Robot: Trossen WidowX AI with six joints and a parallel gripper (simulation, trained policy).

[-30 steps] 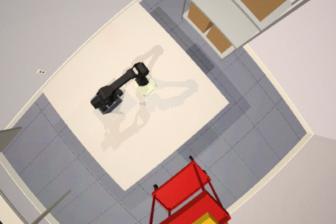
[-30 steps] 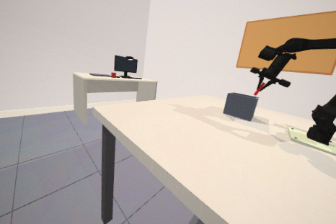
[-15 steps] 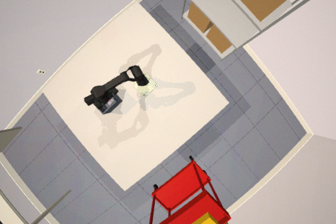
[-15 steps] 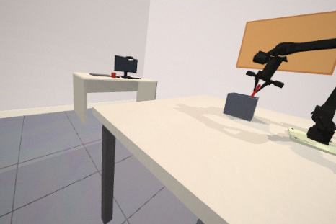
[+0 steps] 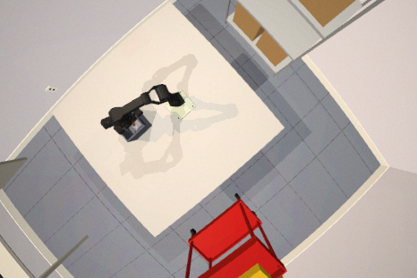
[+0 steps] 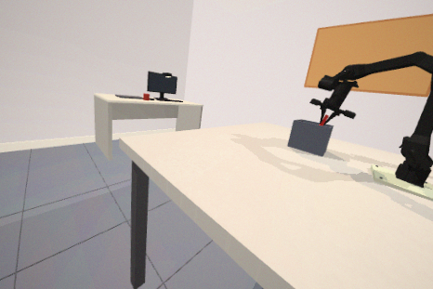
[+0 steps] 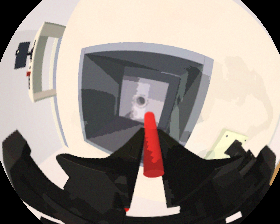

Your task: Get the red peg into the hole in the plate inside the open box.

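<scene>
Now: the plate 40 mm ahead of my gripper tip and 90 mm below it. The rest, counted from my gripper tip: red peg (10 mm above).
</scene>
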